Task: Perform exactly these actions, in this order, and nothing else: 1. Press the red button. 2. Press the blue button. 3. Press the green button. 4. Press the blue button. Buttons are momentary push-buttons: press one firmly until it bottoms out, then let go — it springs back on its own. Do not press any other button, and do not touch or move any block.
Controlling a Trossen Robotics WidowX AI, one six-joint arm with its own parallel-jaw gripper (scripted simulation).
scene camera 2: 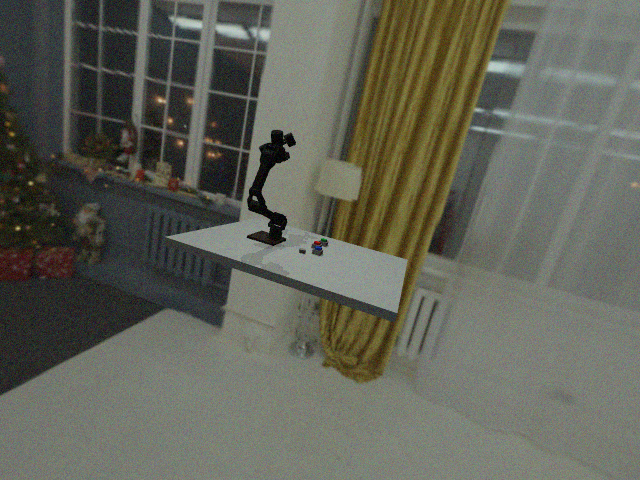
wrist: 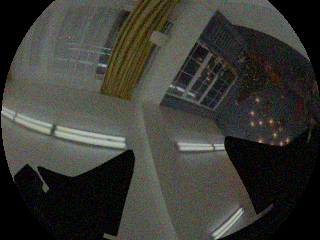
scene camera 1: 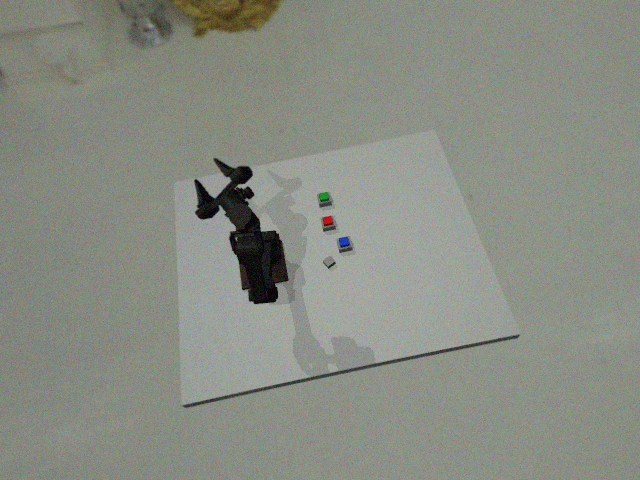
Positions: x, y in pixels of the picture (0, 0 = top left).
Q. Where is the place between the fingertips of my gripper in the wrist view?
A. At 180, 149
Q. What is my gripper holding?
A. Nothing.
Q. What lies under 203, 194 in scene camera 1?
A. My gripper.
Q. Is my gripper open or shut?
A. Open.
